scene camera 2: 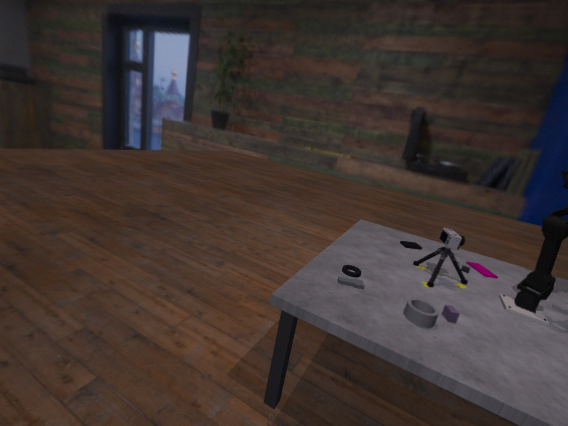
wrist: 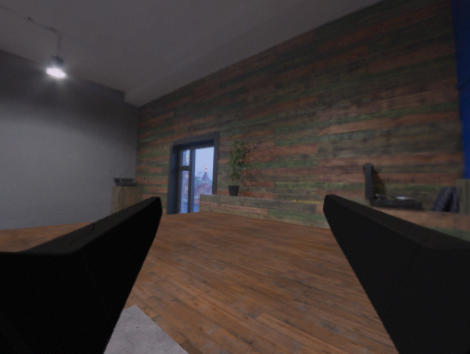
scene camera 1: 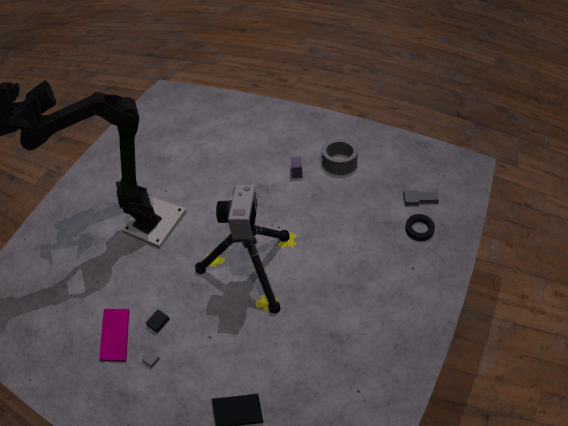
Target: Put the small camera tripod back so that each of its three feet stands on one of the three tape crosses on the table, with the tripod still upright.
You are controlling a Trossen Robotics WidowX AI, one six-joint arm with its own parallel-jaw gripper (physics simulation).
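Frame: origin at the arm's base, x right, y back, z down, level; centimetres.
Seen in the pictures: gripper, fingertip midpoint: [wrist: 243,203]; arm's base, link origin: [scene camera 2: 525,306] [scene camera 1: 147,222].
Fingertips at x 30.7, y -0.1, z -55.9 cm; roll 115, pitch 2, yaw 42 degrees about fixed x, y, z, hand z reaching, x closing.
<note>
Offsets run from my fingertips to a thing's top centre. "spot": to the spot under its first point. Level surfaces: height alone.
The tripod [scene camera 1: 262,274] [scene camera 2: 438,268] stands upright with a light grey camera [scene camera 1: 241,220] [scene camera 2: 452,239] on top. Three yellow tape crosses lie at its feet. In scene camera 1, the left foot {spot: dx -26.4, dy -23.1, dz +55.3 cm} [scene camera 1: 200,268] is beside the left cross {spot: dx -28.6, dy -26.9, dz +51.4 cm} [scene camera 1: 216,260], to its lower left. The front foot {spot: dx -26.5, dy -44.2, dz +55.6 cm} [scene camera 1: 274,307] is at the right edge of the front cross {dx -27.4, dy -41.4, dz +57.1 cm} [scene camera 1: 263,302]. The rear foot {spot: dx -45.0, dy -34.9, dz +55.0 cm} [scene camera 1: 284,235] overlaps the upper side of the rear cross {dx -45.6, dy -35.1, dz +57.1 cm} [scene camera 1: 288,242]. My gripper [wrist: 243,203] is open and empty, raised far from the tripod, at the upper left of scene camera 1.
On the table {dz +57.2 cm} [scene camera 1: 350,300] [scene camera 2: 350,250] are a grey ring-shaped bowl {dx -76.7, dy -32.8, dz +52.4 cm} [scene camera 1: 339,167] [scene camera 2: 419,317], a purple block {dx -67.3, dy -24.3, dz +53.2 cm} [scene camera 1: 296,167], a black ring {dx -65.2, dy -63.2, dz +55.7 cm} [scene camera 1: 410,233], a grey bar {dx -75.3, dy -59.3, dz +55.7 cm} [scene camera 1: 427,198], a magenta pad {dx +1.6, dy -16.0, dz +56.4 cm} [scene camera 1: 114,334], two small blocks {dx -8.4, dy -23.1, dz +55.7 cm} [scene camera 1: 157,320] {dx +0.9, dy -28.2, dz +56.0 cm} [scene camera 1: 150,359] and a black slab {dx +0.2, dy -52.4, dz +55.7 cm} [scene camera 1: 237,410].
</note>
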